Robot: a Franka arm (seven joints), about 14 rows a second.
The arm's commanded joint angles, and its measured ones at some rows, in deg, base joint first. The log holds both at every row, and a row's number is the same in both.
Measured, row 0:
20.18, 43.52, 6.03, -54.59, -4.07, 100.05, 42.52
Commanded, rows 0 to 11:
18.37, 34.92, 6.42, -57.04, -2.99, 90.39, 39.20
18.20, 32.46, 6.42, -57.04, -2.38, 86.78, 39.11
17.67, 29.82, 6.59, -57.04, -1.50, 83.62, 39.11
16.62, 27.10, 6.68, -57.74, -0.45, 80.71, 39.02
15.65, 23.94, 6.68, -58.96, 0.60, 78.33, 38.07
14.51, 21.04, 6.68, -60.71, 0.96, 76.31, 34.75
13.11, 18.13, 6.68, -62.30, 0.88, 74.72, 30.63
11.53, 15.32, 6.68, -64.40, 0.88, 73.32, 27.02
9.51, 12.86, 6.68, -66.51, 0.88, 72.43, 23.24
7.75, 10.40, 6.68, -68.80, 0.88, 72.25, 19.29
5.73, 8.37, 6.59, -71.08, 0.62, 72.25, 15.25
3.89, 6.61, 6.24, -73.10, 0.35, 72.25, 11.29
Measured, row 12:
7.27, 12.17, 6.19, -65.25, -0.23, 71.30, 18.23
